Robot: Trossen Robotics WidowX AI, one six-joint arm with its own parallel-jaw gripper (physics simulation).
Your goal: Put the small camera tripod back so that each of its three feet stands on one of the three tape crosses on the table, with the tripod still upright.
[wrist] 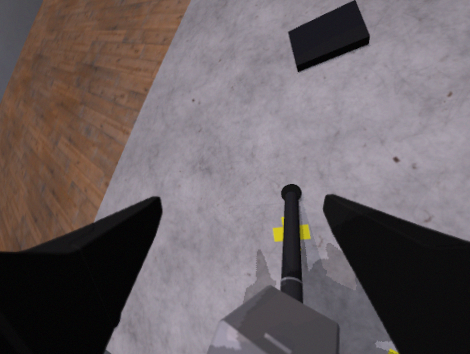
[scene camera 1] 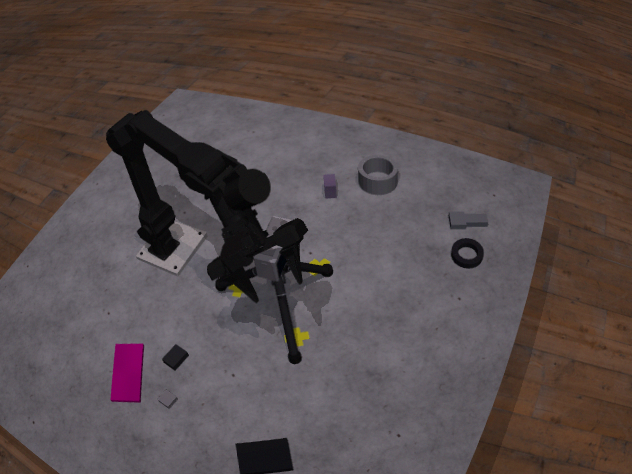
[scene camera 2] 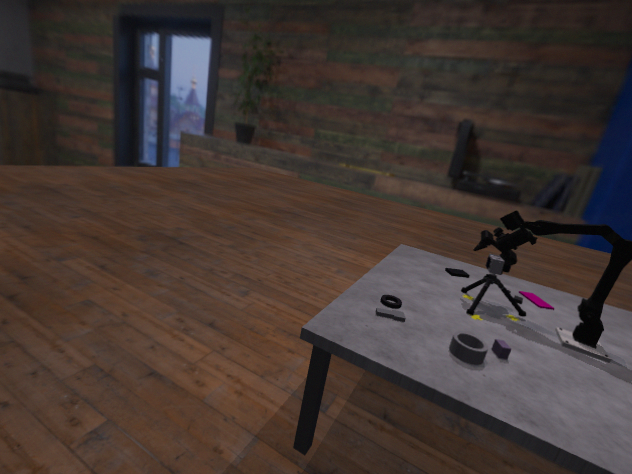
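Note:
The small black tripod stands upright with a grey box-shaped head. Its front foot lies past the front yellow cross. Its right foot is at the outer edge of the right cross. Its left foot lies outside the left cross, which is partly hidden. My gripper is open at the head, its fingers spread wide and holding nothing. Contact with the head cannot be told.
Left of the tripod in scene camera 1 lie a magenta slab, a black block and a grey chip. A black slab lies in front. Behind and right are a purple block, grey ring, grey piece and black ring.

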